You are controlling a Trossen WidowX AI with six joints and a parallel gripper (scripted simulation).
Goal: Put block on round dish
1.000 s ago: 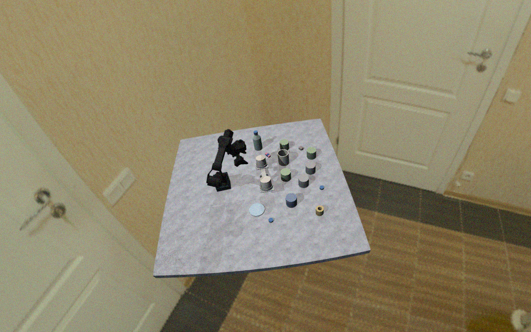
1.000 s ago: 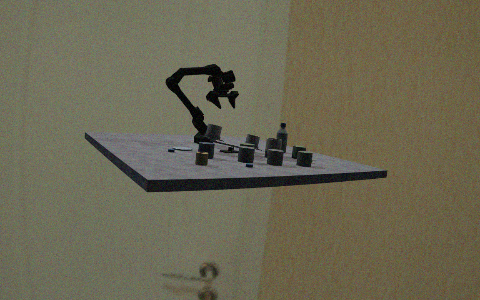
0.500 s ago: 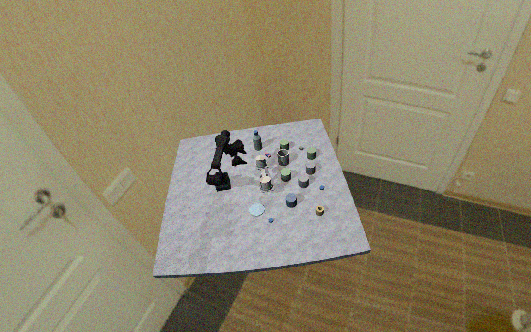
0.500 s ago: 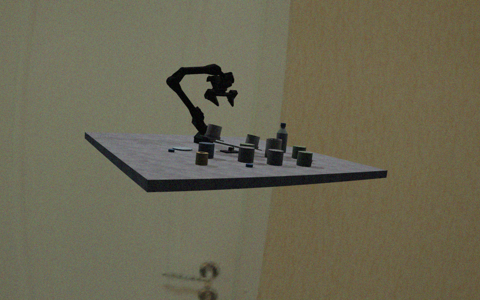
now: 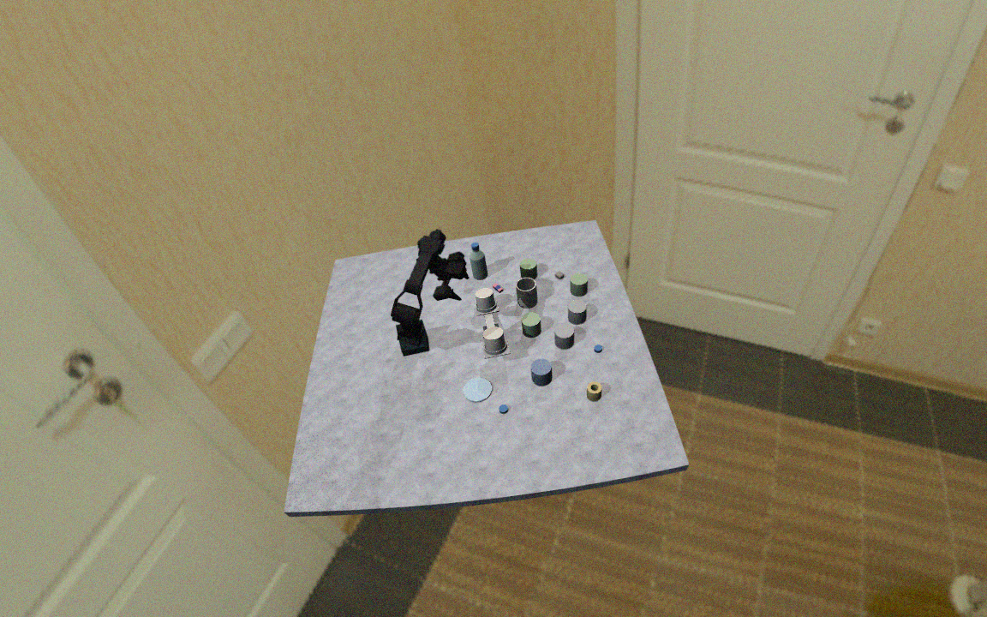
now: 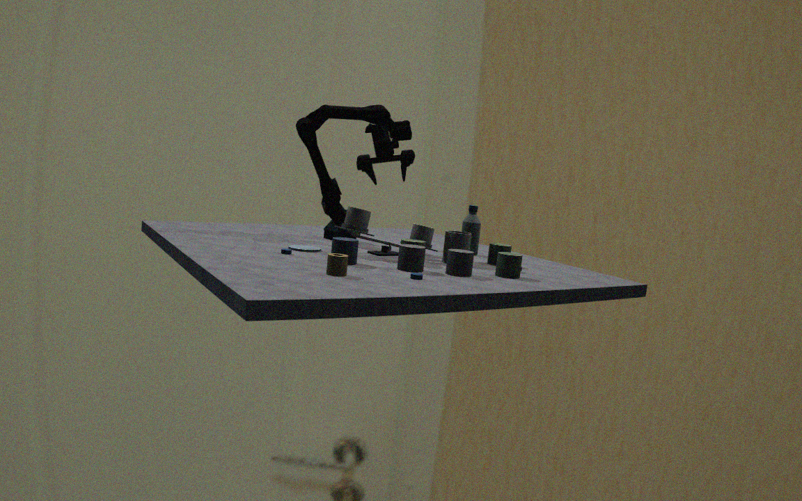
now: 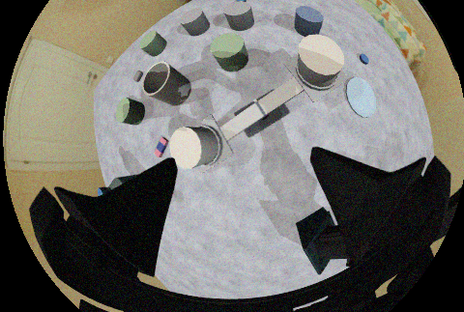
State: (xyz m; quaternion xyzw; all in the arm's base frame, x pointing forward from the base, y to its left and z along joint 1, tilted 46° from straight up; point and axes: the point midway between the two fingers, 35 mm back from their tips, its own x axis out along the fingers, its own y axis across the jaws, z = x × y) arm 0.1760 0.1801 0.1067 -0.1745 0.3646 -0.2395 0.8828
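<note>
The greenish block is 60 mm ahead of my gripper tip, 100 mm to the left of it and 180 mm below it. Round my gripper tip: balance beam: 70 mm ahead, 30 mm to the right, 180 mm below; then pale blue round dish: 10 mm ahead, 280 mm to the right, 220 mm below.
</note>
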